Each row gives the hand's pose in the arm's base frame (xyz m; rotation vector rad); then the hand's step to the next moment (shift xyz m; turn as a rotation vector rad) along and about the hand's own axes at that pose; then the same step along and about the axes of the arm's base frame.
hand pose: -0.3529 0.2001 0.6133 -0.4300 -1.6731 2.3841
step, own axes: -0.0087 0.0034 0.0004 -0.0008 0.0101 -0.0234
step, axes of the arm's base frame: 0.0080 -0.0043 -0.0020 0.0089 0.0170 -0.0168
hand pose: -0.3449 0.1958 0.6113 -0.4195 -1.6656 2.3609
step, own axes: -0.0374 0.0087 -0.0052 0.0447 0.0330 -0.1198
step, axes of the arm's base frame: 0.0367 -0.0110 -0.0060 0.0002 0.1096 -0.0737
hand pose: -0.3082 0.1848 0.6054 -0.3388 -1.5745 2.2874
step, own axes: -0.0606 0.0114 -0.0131 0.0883 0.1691 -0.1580
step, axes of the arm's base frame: 0.0587 -0.0173 -0.0152 -0.0445 0.1155 -0.2145
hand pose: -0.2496 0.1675 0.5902 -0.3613 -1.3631 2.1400
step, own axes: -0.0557 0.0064 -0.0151 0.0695 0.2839 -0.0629
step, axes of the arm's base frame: 0.0502 -0.0240 -0.0166 -0.1143 -0.0023 -0.2763
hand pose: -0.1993 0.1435 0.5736 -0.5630 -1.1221 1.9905
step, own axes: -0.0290 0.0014 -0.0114 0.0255 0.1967 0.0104
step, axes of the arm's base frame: 0.0248 -0.0176 -0.0069 -0.1023 -0.0476 -0.1635
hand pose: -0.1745 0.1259 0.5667 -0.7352 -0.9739 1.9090
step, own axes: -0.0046 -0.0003 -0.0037 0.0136 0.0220 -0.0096
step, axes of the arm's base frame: 0.0052 -0.0027 -0.0011 -0.0081 0.0078 -0.0252
